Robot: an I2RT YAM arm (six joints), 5 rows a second.
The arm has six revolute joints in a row. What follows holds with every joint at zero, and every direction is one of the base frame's.
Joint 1 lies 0.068 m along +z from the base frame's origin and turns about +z.
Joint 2 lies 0.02 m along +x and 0.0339 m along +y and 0.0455 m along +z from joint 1 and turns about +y.
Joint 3 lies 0.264 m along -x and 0.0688 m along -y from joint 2 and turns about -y.
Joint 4 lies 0.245 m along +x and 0.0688 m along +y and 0.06 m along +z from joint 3 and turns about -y.
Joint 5 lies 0.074 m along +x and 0.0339 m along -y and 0.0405 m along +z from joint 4 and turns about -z.
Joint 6 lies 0.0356 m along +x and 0.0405 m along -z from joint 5 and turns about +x.
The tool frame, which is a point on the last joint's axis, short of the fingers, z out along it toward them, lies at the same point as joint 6; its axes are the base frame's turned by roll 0, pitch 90 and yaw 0 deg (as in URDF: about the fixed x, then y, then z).
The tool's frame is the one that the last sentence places.
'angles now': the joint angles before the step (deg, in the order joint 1, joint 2, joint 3, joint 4, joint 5, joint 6). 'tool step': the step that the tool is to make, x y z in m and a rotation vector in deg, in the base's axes. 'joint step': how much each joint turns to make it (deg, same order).
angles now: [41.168 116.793 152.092 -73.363 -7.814 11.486]
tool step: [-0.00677 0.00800 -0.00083 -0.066 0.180 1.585]
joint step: [1.529 -0.003 -0.203 0.025 -0.088 0.022]
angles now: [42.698 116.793 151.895 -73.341 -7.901 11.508]
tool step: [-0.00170 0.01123 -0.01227 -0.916 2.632 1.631]
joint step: [1.268 0.067 -2.817 0.436 -1.005 0.656]
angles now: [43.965 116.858 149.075 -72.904 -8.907 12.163]
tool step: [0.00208 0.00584 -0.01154 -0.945 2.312 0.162]
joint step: [0.350 0.021 -2.668 0.504 -0.480 0.831]
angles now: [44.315 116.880 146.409 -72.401 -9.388 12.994]
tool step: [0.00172 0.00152 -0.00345 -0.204 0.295 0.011]
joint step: [-0.022 0.000 -0.919 0.569 -0.065 0.022]
